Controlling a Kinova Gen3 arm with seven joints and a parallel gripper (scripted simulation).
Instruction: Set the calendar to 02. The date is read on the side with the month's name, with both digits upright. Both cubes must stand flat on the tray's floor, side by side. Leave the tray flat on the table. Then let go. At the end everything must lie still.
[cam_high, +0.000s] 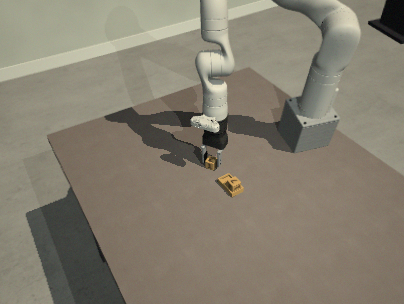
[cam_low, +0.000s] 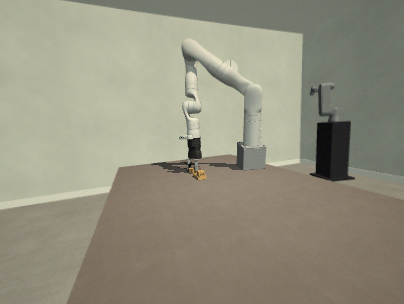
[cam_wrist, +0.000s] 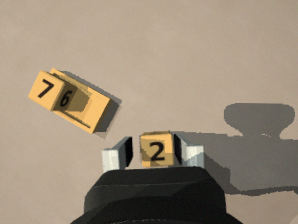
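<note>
The orange cube is 20 mm below my hand and 10 mm to the right of it. From my hand the other things lie so: tray 100 mm to the left, 30 mm below, 20 mm behind.
</note>
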